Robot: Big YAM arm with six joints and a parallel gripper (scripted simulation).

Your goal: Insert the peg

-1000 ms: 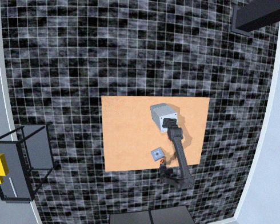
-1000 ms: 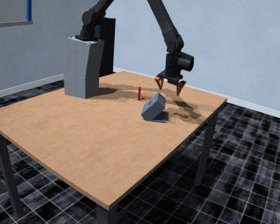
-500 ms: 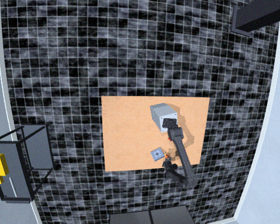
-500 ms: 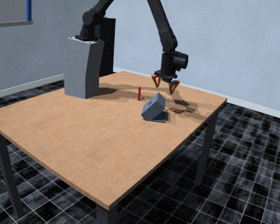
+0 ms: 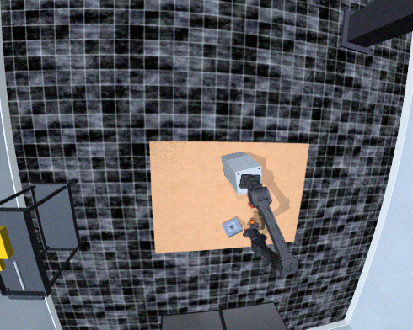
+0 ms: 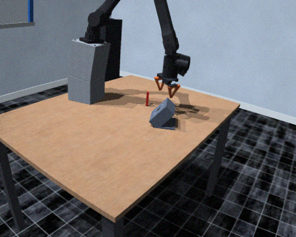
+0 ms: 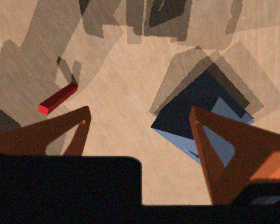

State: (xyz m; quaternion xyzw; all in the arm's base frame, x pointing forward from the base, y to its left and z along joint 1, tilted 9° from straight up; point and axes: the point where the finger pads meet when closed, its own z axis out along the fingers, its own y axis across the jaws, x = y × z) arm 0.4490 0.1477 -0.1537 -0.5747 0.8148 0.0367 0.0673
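The red peg is 130 mm behind my hand, 20 mm to the left of it and 80 mm below it.
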